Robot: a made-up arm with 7 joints. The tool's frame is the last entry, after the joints. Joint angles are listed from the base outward.
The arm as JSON. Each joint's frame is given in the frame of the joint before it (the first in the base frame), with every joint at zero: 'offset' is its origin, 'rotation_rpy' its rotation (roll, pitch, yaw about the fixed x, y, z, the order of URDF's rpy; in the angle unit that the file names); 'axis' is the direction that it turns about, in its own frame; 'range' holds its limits. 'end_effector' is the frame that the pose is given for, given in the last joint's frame.
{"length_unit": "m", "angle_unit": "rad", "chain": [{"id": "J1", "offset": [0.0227, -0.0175, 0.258], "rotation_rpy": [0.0, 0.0, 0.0], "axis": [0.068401, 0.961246, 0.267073], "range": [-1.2, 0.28]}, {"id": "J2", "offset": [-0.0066, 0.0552, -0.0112], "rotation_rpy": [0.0, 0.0, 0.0], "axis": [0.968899, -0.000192, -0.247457], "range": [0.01, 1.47]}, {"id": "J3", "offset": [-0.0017, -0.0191, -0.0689], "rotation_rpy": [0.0, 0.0, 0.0], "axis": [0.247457, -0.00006, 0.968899], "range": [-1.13, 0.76]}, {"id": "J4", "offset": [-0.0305, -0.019, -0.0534], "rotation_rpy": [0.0, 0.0, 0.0], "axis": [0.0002, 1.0, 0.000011], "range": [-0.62, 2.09]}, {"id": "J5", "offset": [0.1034, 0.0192, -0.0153], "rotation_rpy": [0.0, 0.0, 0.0], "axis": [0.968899, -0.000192, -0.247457], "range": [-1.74, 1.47]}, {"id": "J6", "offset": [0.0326, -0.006, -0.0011], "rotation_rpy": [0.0, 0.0, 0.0], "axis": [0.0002, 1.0, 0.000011], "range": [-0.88, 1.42]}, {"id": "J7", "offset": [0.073, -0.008, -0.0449], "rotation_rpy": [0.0, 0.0, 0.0], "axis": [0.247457, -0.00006, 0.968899], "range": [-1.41, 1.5]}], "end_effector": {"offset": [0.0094, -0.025, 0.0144], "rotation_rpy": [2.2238, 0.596, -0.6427]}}
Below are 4 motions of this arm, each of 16 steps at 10 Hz.
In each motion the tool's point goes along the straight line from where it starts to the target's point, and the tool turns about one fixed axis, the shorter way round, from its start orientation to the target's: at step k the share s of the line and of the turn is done. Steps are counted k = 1, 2, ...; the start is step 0. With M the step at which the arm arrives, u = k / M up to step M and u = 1 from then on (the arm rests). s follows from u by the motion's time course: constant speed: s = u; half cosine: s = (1 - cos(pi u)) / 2; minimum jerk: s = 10 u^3 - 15 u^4 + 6 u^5.
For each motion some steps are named. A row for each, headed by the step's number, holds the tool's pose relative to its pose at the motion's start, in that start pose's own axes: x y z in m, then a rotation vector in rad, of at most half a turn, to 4 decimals.
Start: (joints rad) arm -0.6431 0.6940 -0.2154 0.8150 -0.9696 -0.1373 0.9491
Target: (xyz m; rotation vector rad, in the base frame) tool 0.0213 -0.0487 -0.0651 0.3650 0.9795 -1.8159
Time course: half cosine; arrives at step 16
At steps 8, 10, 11, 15, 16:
8: -0.0882 -0.1301 0.0987 -0.1198 -0.6544 -0.5886
10: -0.1219 -0.1799 0.1365 -0.1657 -0.9048 -0.8138
11: -0.1372 -0.2024 0.1536 -0.1864 -1.0179 -0.9156
15: -0.1747 -0.2577 0.1956 -0.2373 -1.2962 -1.1659
16: -0.1764 -0.2602 0.1975 -0.2396 -1.3087 -1.1772

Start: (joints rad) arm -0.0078 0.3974 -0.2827 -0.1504 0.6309 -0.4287 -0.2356
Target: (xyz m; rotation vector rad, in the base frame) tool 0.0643 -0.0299 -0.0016 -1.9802 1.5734 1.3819
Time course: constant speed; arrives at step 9
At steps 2, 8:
2: 0.0011 0.0210 0.0214 -0.0469 -0.0410 0.1118
8: 0.0044 0.0839 0.0856 -0.1874 -0.1641 0.4470

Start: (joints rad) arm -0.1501 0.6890 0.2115 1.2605 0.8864 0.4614 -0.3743
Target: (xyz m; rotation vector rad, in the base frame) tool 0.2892 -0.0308 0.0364 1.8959 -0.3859 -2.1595
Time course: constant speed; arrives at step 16
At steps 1, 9, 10, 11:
1: -0.0201 0.0129 0.0013 0.0355 0.0467 0.0500
9: -0.1810 0.1162 0.0121 0.3192 0.4207 0.4496
10: -0.2012 0.1292 0.0135 0.3547 0.4674 0.4995
11: -0.2213 0.1421 0.0148 0.3902 0.5142 0.5495

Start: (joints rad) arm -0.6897 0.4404 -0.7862 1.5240 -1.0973 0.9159 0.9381
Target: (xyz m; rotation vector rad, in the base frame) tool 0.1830 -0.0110 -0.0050 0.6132 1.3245 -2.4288
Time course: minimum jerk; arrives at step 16
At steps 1, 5, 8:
1: -0.0002 0.0000 0.0002 0.0006 -0.0008 0.0001
5: -0.0197 0.0019 0.0146 0.0483 -0.0687 0.0055
8: -0.0548 0.0053 0.0406 0.1340 -0.1908 0.0152

